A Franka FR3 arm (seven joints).
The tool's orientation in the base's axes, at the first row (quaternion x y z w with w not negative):
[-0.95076 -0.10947 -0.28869 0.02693]
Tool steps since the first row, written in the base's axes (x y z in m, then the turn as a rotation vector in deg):
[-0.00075 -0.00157 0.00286 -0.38 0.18 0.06]
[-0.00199 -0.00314 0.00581 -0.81 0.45 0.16]
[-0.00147 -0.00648 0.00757 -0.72 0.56 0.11]
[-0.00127 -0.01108 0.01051 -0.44 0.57 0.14]
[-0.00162 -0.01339 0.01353 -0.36 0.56 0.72]
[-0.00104 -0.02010 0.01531 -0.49 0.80 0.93]
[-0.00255 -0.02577 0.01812 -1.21 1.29 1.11]
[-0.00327 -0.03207 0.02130 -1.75 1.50 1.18]
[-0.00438 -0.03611 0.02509 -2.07 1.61 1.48]
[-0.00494 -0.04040 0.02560 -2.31 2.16 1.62]
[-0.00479 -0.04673 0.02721 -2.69 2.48 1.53]
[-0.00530 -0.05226 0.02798 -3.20 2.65 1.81]
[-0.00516 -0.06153 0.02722 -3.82 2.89 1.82]
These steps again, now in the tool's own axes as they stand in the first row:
[0.00068 0.00140 -0.00297 -0.24 -0.26 -0.24]
[0.00101 0.00268 -0.00627 -0.48 -0.62 -0.52]
[0.00176 0.00608 -0.00784 -0.41 -0.71 -0.42]
[0.00267 0.01064 -0.01070 -0.17 -0.65 -0.29]
[0.00362 0.01285 -0.01367 0.22 -0.62 -0.73]
[0.00378 0.01954 -0.01560 0.27 -0.88 -0.95]
[0.00303 0.02476 -0.01941 -0.11 -1.51 -1.43]
[0.00299 0.03078 -0.02316 -0.47 -1.84 -1.76]
[0.00342 0.03451 -0.02738 -0.54 -2.01 -2.17]
[0.00242 0.03858 -0.02860 -0.55 -2.60 -2.35]
[0.00222 0.04480 -0.03058 -0.85 -3.00 -2.45]
[0.00117 0.05008 -0.03213 -1.08 -3.28 -2.94]
[-0.00092 0.05914 -0.03249 -1.53 -3.65 -3.26]

